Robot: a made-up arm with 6 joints.
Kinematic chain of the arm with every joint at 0, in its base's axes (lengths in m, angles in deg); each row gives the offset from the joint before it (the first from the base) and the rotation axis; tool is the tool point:
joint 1: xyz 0 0 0.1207 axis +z
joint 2: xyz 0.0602 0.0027 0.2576 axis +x
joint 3: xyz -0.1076 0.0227 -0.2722 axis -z
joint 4: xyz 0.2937 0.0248 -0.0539 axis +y
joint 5: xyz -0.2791 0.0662 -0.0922 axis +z
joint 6: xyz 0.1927 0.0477 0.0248 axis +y
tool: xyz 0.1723 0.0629 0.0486
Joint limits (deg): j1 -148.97..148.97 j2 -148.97..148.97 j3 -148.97..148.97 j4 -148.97..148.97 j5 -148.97..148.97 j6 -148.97..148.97
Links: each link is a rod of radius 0.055 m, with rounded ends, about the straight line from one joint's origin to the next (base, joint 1, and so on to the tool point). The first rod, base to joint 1, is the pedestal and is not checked.
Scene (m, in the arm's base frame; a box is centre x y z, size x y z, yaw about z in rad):
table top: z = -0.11
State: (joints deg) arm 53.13 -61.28 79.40 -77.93 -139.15 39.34
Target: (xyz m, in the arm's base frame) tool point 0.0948 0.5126 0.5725
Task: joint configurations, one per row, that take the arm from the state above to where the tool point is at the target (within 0.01 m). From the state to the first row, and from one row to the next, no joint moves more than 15 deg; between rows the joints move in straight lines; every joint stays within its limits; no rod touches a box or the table.
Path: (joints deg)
1: 66.04 -62.98 69.65 -82.60 -127.23 41.24
2: 78.95 -64.68 59.89 -87.27 -115.32 43.13
3: 91.86 -66.37 50.14 -91.94 -103.40 45.03
4: 104.77 -68.07 40.38 -96.61 -91.49 46.93
5: 117.68 -69.77 30.63 -101.27 -79.57 48.82
6: 130.59 -71.47 20.87 -105.94 -67.66 50.72

